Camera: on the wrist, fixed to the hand. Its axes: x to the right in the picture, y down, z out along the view.
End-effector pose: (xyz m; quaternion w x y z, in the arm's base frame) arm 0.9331 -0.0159 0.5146 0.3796 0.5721 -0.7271 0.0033
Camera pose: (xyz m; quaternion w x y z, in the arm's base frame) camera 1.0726 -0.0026 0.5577 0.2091 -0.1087 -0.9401 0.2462
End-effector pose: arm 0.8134 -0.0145 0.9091 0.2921 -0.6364 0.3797 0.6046
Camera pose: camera 0.9532 -0.0585 0.9072 0.1904 0.1342 -0.7085 -0.6662
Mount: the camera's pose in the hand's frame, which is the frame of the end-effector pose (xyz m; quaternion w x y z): 0.0049 -0.0933 -0.1130 0.7015 0.0150 -0.0636 0.7096
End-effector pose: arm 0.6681 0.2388 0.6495 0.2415 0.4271 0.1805 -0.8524
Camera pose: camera 0.6852 0.3720 0.5906 0.7794 0.3771 -0.2046 -0.4565
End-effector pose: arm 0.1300 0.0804 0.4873 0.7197 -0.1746 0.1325 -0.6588
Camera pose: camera -0.0012 0.0602 0.4251 0.9834 -0.0596 0.1612 0.0577
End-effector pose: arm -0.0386 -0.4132 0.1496 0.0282 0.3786 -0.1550 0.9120
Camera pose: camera -0.1034 -0.2905 0.1022 0.6430 -0.2140 0.3655 -0.6381
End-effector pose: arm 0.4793 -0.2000 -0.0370 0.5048 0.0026 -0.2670 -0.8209
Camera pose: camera 0.4306 -0.2209 -0.1737 0.9197 -0.2323 -0.2336 -0.2138
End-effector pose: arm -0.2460 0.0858 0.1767 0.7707 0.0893 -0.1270 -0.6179
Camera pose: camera -0.2972 0.0583 0.0421 0.9698 -0.0552 -0.2108 0.1097
